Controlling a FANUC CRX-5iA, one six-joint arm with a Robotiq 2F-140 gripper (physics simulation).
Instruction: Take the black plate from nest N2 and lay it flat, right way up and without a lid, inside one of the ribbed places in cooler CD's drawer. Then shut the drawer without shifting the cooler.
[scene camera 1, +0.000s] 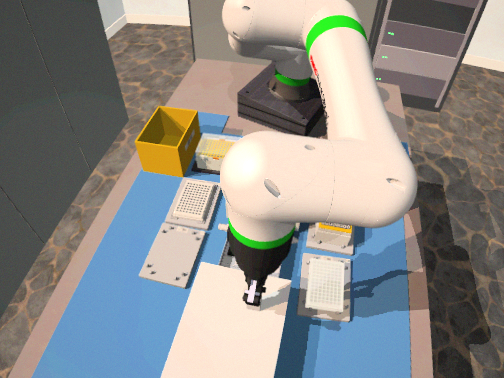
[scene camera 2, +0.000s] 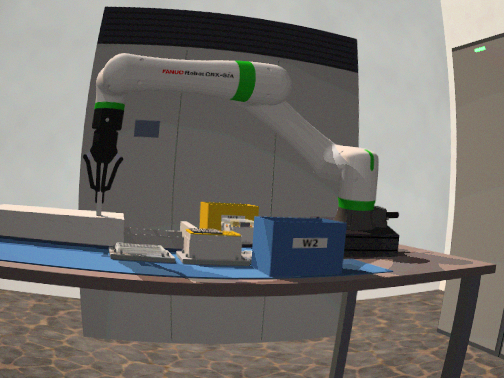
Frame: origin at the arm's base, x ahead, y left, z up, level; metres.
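Seen in the pictures: gripper, between the fingertips: (scene camera 1: 253, 306) (scene camera 2: 98, 215); arm's base, origin of its link: (scene camera 1: 288, 89) (scene camera 2: 354, 225).
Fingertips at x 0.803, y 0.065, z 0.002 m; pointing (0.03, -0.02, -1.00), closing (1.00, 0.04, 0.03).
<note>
Offsets run from my fingertips to a thing's top centre.
My gripper (scene camera 1: 253, 305) (scene camera 2: 99, 212) is shut and empty, pointing straight down. Its fingertips are at the top of the white cooler (scene camera 1: 225, 335) (scene camera 2: 55, 226), near the edge on the drawer side; whether they touch it I cannot tell. The drawer (scene camera 1: 223, 227) (scene camera 2: 155, 232) stands open, out towards the robot base. In scene camera 1 the arm and gripper cover most of the drawer. The black plate does not show in either view. A bare nest @[0.115 m back, 0.235 m right, 0.062 m down] (scene camera 1: 172, 255) with corner pegs lies left of the cooler; its label is not readable.
A white plate @[0.286 m back, 0.239 m right, 0.057 m down] (scene camera 1: 194, 199) sits on a nest behind the bare one. A pale plate @[0.120 m back, 0.147 m left, 0.057 m down] (scene camera 1: 326, 284) (scene camera 2: 140, 250) sits right of the cooler, with a yellow-topped tip box @[0.303 m back, 0.145 m left, 0.007 m down] (scene camera 1: 335, 232) (scene camera 2: 212, 245) behind it. A yellow bin @[0.460 m back, 0.378 m right, 0.036 m up] (scene camera 1: 162, 159) (scene camera 2: 210, 215), a blue bin W2 @[0.480 m back, 0.267 m left, 0.036 m up] (scene camera 2: 300, 257) and another tip box @[0.462 m back, 0.219 m right, 0.006 m down] (scene camera 1: 212, 152) stand farther back.
</note>
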